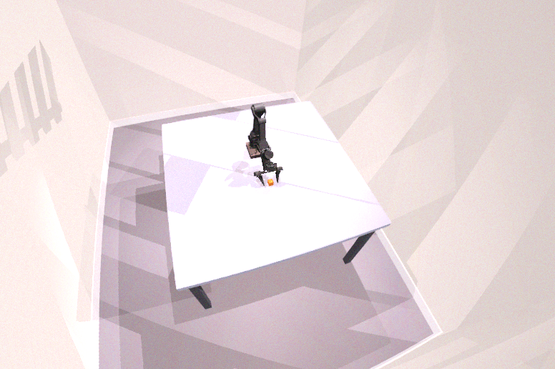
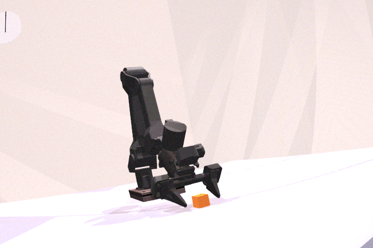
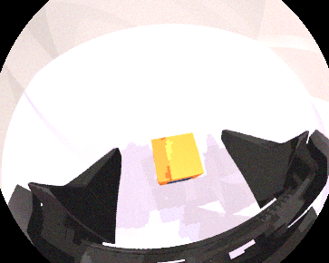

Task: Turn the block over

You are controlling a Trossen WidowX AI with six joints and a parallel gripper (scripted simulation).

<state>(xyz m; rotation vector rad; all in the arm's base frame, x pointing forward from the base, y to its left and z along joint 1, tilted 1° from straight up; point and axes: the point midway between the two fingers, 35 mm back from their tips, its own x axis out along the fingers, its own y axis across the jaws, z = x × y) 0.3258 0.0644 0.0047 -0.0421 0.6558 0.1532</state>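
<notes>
The block is 20 mm behind my gripper tip.
</notes>
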